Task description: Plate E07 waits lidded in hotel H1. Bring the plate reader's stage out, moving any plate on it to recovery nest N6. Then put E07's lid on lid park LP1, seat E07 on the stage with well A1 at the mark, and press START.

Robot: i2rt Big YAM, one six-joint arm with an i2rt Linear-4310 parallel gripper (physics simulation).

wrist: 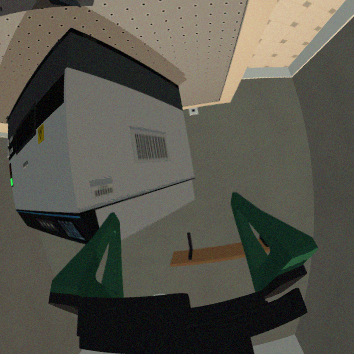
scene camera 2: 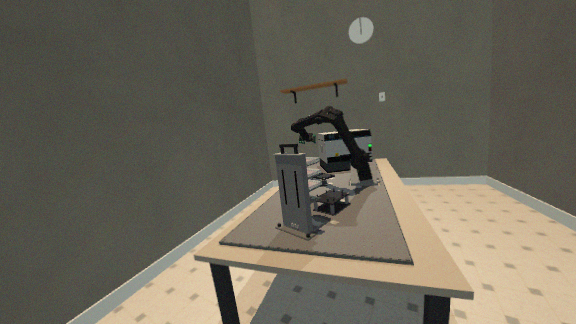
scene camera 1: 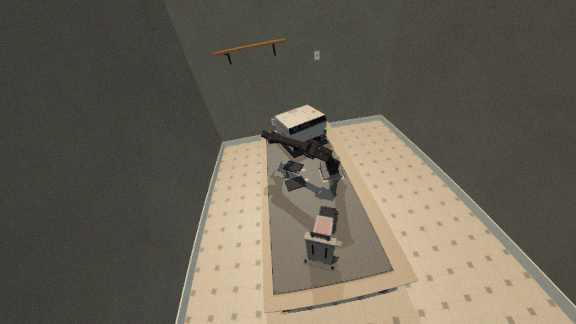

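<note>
My gripper is open and empty, with its green fingers wide apart. It hangs in the air near the side of the white and black plate reader, apart from it. An extended stage cannot be made out. The grey plate hotel stands upright at the near end of the bench. A pinkish plate shows at its top. Below it in scene camera 2, several pale shelves or plates stick out; lids and labels are too small to tell. Two dark flat nests lie mid-bench; which is N6 or LP1 cannot be read.
A raised dark platform stands beside the hotel. The arm's base stands near the bench's right edge, and the arm passes in front of the reader. A green light glows on the reader. A wooden wall shelf hangs behind.
</note>
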